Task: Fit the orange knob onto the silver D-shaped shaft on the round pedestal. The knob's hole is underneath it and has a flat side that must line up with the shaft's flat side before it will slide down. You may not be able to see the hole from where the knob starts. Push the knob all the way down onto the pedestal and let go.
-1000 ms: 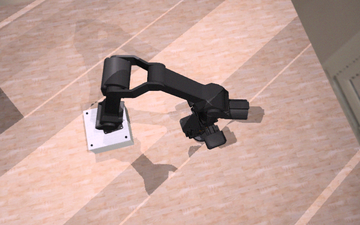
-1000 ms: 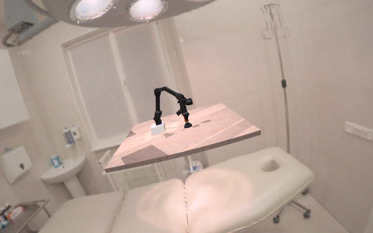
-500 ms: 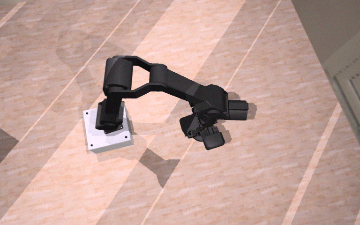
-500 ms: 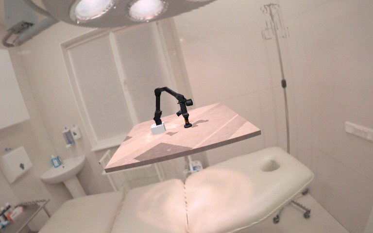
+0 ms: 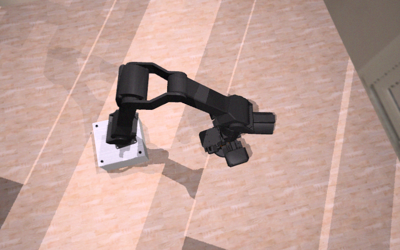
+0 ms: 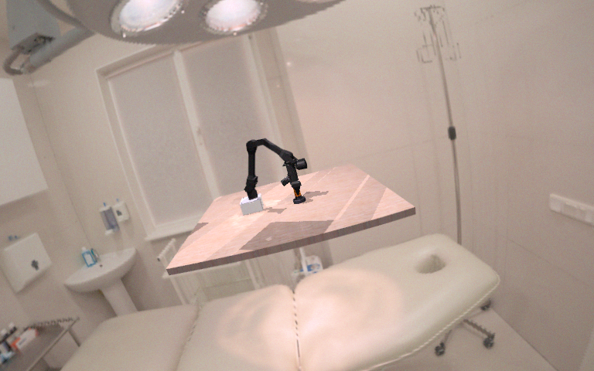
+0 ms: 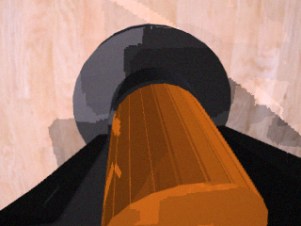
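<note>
Now: the orange knob 30 mm above my gripper tip. From my gripper tip the other things lie so: round pedestal (20 mm below).
</note>
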